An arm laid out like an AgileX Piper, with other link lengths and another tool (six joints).
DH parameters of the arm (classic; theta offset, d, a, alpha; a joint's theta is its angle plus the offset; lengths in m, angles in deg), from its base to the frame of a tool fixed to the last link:
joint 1: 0 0.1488 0 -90
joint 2: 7.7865 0 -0.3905 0
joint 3: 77.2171 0 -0.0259 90
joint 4: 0 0.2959 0 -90
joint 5: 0 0 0 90
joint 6: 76 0.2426 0.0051 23.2
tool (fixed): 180 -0.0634 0 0
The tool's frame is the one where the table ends.
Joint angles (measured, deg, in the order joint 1, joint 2, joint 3, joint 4, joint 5, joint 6), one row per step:
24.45 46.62 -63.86 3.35 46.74 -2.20
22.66 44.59 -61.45 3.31 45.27 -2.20
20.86 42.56 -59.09 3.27 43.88 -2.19
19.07 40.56 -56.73 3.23 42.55 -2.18
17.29 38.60 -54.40 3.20 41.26 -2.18
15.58 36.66 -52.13 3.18 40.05 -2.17
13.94 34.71 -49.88 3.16 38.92 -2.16
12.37 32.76 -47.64 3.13 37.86 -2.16
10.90 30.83 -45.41 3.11 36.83 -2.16
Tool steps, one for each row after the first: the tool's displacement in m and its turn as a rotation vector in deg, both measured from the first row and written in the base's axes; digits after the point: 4 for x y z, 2 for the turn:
-0.0051 -0.0097 -0.0066 0.43 -1.00 -1.88
-0.0106 -0.0189 -0.0135 0.82 -1.98 -3.78
-0.0161 -0.0276 -0.0210 1.15 -2.89 -5.65
-0.0216 -0.0356 -0.0289 1.43 -3.77 -7.51
-0.0272 -0.0429 -0.0370 1.69 -4.61 -9.29
-0.0331 -0.0496 -0.0454 1.91 -5.42 -11.00
-0.0391 -0.0557 -0.0543 2.07 -6.18 -12.63
-0.0450 -0.0611 -0.0635 2.21 -6.90 -14.15

